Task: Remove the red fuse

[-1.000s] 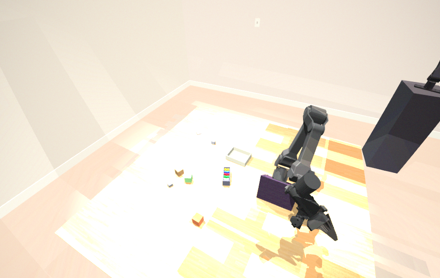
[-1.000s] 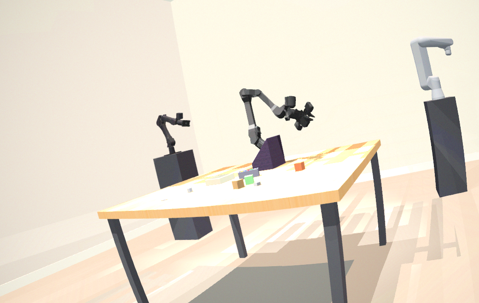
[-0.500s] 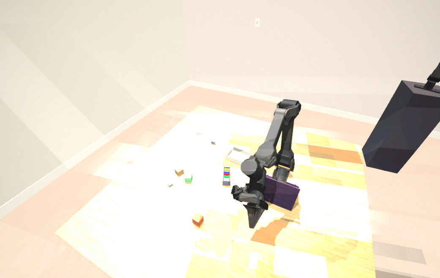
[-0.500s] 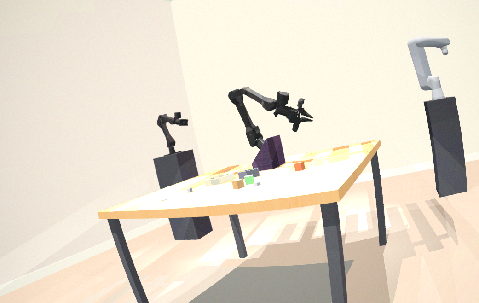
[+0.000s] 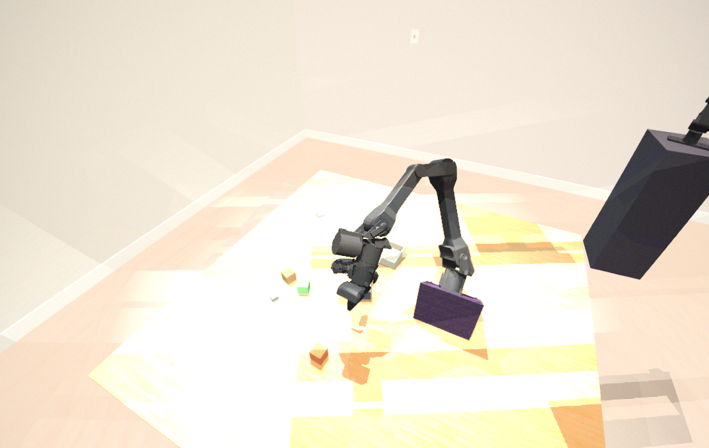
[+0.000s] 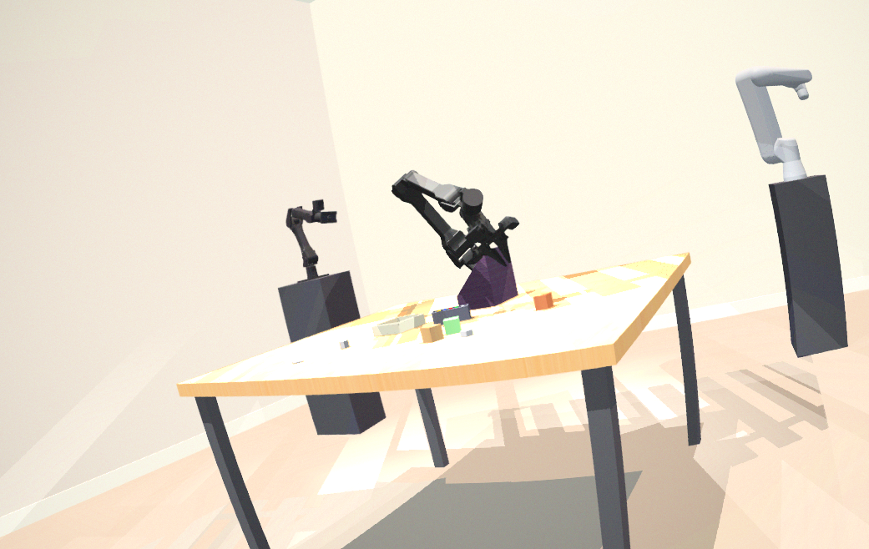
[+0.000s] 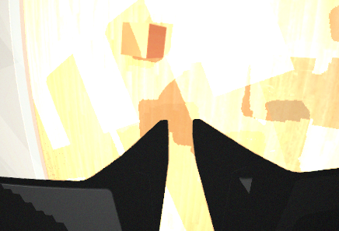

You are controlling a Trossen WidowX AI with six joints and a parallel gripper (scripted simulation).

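The red fuse is 190 mm to the right of my gripper tip, 100 mm below it and 20 mm ahead of it. Round my gripper tip: orange cube 110 mm below, 100 mm to the left, 60 mm ahead; then green fuse 170 mm to the right, 100 mm below, 20 mm ahead; then white fuse 160 mm to the right, 100 mm below, 10 mm ahead.
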